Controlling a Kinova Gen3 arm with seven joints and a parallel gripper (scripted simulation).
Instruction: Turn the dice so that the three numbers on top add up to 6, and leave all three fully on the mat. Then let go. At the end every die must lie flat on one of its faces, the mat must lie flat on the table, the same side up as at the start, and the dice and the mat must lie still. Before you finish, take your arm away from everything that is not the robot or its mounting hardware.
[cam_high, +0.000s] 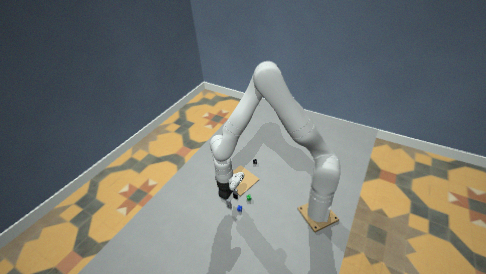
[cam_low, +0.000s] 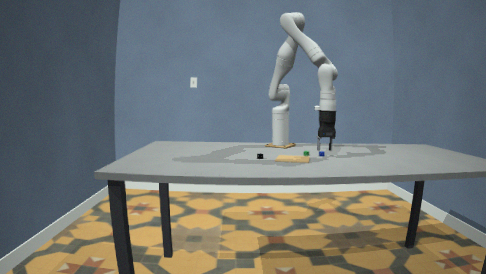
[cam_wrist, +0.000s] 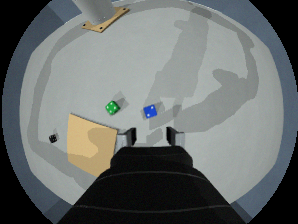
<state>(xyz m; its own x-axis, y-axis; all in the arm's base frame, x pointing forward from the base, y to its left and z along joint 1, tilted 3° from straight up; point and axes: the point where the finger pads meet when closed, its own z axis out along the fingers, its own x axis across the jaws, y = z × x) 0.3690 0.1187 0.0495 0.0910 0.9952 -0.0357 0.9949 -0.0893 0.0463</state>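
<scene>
Right now the blue die is 4 cm below my hand and 4 cm behind it. From my hand the other things lie so: black die: 30 cm to the right, 4 cm below, 1 cm ahead; then green die: 7 cm to the right, 5 cm behind, 4 cm below; then tan mat: 16 cm to the right, 5 cm below, 3 cm ahead.
</scene>
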